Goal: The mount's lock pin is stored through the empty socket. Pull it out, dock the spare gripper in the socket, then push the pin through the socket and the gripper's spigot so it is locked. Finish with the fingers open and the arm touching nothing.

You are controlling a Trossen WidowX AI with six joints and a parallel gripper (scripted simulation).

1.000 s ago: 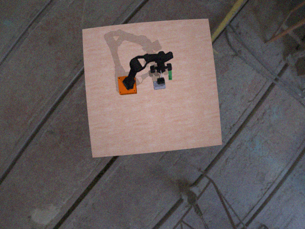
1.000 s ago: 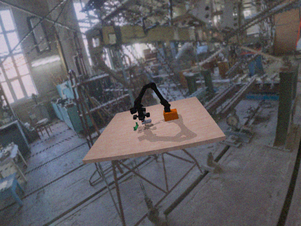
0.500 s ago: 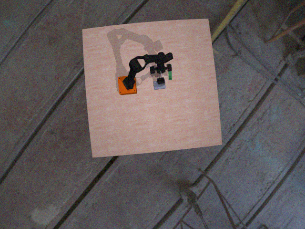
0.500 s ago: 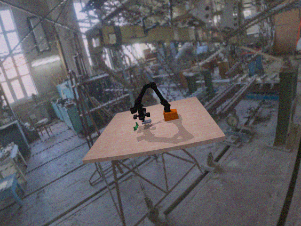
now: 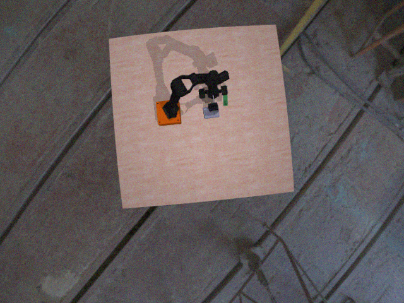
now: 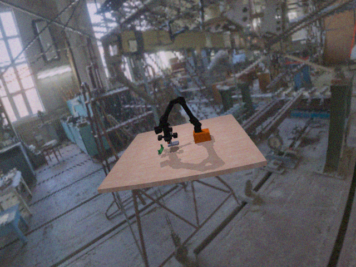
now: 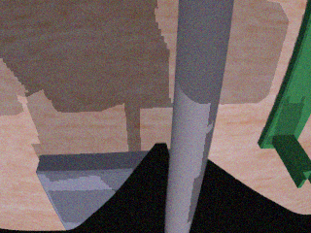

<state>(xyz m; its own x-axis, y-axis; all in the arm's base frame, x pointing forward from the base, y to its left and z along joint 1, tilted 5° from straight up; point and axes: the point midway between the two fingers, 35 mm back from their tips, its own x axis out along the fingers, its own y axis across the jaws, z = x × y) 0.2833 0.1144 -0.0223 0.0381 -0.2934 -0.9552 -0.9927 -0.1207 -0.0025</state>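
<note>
Right now my gripper tip is 9 cm to the left of the mount. Also, from my gripper tip: spare gripper 9 cm to the right, 8 cm above; green bar 9 cm ahead, 3 cm to the left, 3 cm below.
</note>
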